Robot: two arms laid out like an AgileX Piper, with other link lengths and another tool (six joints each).
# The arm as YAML. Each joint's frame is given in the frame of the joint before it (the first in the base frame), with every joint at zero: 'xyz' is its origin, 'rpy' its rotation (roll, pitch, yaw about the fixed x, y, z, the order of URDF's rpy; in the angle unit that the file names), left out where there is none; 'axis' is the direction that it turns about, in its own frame. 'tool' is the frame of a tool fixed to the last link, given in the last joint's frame.
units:
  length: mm
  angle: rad
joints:
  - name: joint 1
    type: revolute
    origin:
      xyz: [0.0, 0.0, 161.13]
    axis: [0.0, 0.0, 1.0]
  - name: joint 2
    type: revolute
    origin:
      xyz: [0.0, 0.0, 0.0]
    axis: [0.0, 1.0, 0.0]
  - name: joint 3
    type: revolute
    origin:
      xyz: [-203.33, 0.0, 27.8]
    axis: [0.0, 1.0, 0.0]
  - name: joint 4
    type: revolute
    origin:
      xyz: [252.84, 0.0, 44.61]
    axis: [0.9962, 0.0, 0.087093]
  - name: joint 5
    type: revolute
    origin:
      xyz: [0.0, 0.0, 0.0]
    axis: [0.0, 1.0, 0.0]
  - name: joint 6
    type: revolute
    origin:
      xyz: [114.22, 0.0, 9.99]
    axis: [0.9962, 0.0, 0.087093]
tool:
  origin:
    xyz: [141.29, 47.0, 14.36]
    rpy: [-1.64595, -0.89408, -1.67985]
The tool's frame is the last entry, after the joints.
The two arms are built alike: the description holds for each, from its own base.
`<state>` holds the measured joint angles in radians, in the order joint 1, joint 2, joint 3, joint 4, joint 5, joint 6, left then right.
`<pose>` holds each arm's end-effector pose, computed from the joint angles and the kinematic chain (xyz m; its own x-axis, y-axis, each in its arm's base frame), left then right.
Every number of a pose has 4 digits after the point.
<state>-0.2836 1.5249 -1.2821 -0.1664 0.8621 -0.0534 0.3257 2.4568 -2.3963 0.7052 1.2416 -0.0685</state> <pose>0.3958 -0.1007 0.1243 0.5433 -0.6625 0.5156 -0.7795 -0.6262 0.0167 0.4270 0.3485 0.1449 0.9356 -0.3222 -0.1443 -0.3487 -0.7797 -0.5201</pose>
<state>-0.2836 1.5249 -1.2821 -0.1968 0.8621 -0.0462 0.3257 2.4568 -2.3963 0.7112 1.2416 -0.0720</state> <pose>0.3944 -0.1066 0.1242 0.5458 -0.6499 0.5289 -0.7801 -0.6245 0.0376 0.4265 0.3493 0.1460 0.9365 -0.3190 -0.1455 -0.3464 -0.7778 -0.5244</pose>
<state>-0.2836 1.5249 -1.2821 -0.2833 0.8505 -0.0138 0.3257 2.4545 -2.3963 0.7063 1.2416 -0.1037</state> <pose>0.3934 -0.1235 0.1265 0.5404 -0.6173 0.5717 -0.7866 -0.6119 0.0828 0.4254 0.3484 0.1458 0.9468 -0.2990 -0.1188 -0.3154 -0.7894 -0.5266</pose>
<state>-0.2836 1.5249 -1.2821 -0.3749 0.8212 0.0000 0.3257 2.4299 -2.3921 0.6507 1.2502 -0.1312</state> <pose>0.3956 -0.1409 0.1323 0.5436 -0.5584 0.6266 -0.7796 -0.6125 0.1305 0.4252 0.3395 0.1454 0.9579 -0.2816 -0.0566 -0.2714 -0.8230 -0.4990</pose>
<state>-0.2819 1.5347 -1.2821 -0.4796 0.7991 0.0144 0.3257 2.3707 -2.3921 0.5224 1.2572 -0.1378</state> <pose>0.3961 -0.1588 0.1348 0.5601 -0.4884 0.6692 -0.7676 -0.6099 0.1973 0.4330 0.3184 0.1527 0.9571 -0.2823 0.0650 -0.2278 -0.8721 -0.4332</pose>
